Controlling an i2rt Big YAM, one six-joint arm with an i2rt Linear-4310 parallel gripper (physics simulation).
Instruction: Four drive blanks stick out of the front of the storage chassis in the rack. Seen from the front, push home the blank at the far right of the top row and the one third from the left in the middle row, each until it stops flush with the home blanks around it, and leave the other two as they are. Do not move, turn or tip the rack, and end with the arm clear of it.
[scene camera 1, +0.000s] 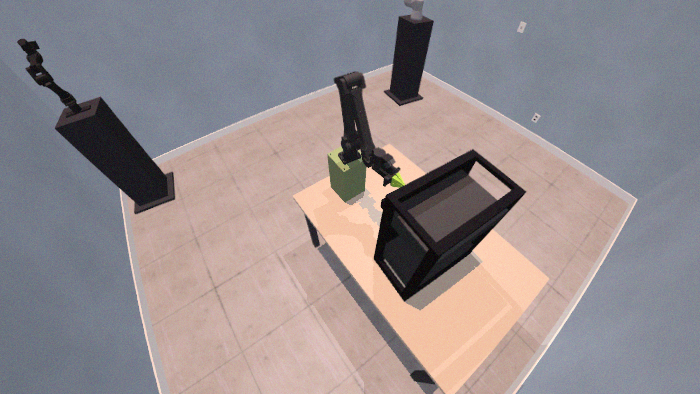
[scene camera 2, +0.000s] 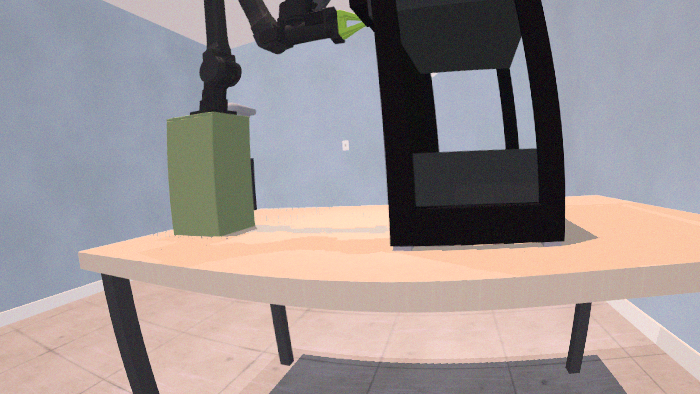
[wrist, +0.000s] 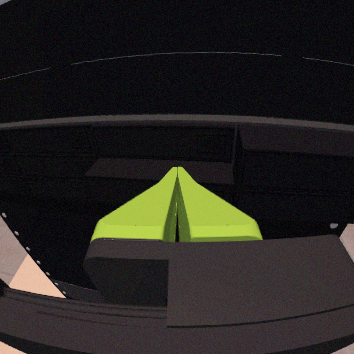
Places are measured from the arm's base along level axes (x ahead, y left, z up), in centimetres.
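Where they show: gripper, fingertip midpoint: (wrist: 176, 175); arm's base, link origin: (scene camera 1: 349, 156) (scene camera 2: 213, 117).
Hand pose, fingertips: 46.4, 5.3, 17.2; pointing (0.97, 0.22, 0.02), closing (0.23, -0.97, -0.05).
Note:
Each offset is from my fingertips to the centre of the thing, as dx, dy, dz. Level surfaces: height alone.
The black rack (scene camera 1: 431, 174) (scene camera 2: 404, 165) stands upright on the table, with the storage chassis (scene camera 2: 460, 40) high inside it. My gripper (scene camera 1: 403, 186) (scene camera 2: 366, 24) (wrist: 176, 175) is shut and empty, its green fingers pointing at the chassis front. In the wrist view, one protruding blank @(+6.7, -8.7, +0.6) (wrist: 295, 139) shows at the upper right. Another protruding blank @(+6.5, +2.3, -2.2) (wrist: 160, 169) is lower, around and behind the fingertips; whether they touch it I cannot tell. The front is very dark, so exact columns, rows and the other blanks are hard to make out. Scene camera 2 shows the fingertips close to the rack's front.
A rack crossbar (wrist: 175, 90) runs above the blanks in the wrist view. The arm stands on a green pedestal (scene camera 1: 346, 180) (scene camera 2: 210, 175) on the wooden table @(dz -48.9) (scene camera 1: 470, 330) (scene camera 2: 320, 270). A lower grey unit (scene camera 2: 475, 178) sits in the rack. Two dark columns (scene camera 1: 110, 150) (scene camera 1: 411, 60) stand away from the table.

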